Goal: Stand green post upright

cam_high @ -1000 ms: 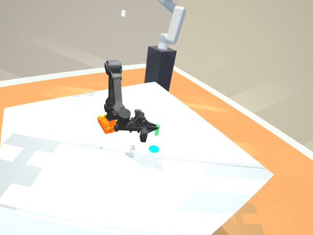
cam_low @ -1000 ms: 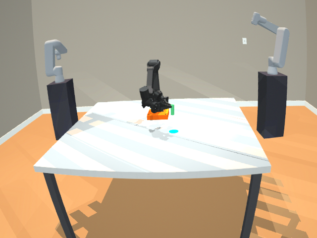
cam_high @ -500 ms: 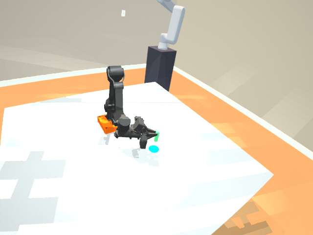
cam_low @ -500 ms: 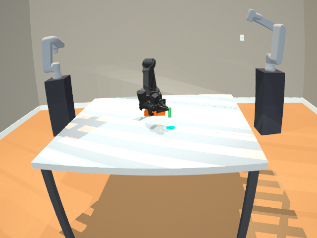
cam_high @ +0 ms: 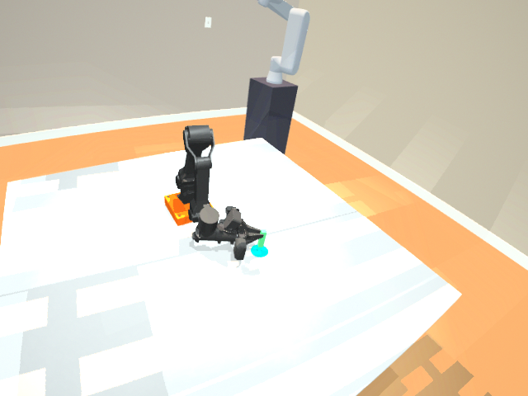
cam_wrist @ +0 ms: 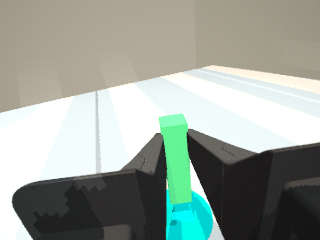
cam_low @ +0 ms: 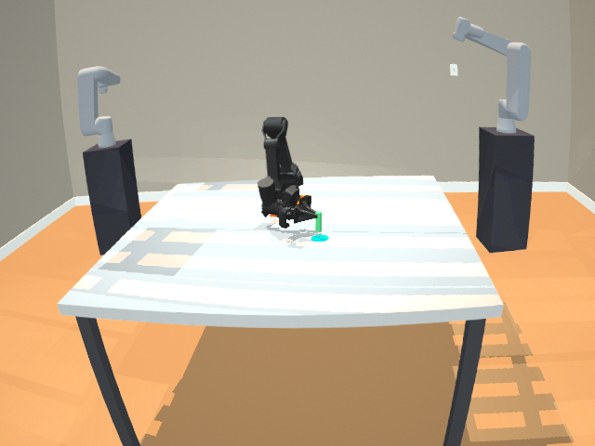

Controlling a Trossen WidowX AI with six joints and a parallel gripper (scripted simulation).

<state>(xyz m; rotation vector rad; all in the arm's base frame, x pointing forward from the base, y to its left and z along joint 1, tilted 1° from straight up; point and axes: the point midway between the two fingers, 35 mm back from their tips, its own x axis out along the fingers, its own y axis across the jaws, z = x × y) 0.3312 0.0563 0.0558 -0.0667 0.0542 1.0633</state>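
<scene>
Now: the cyan circle 8 cm below my gripper tip. Also, from my gripper tip: green post (2 cm below).
</scene>
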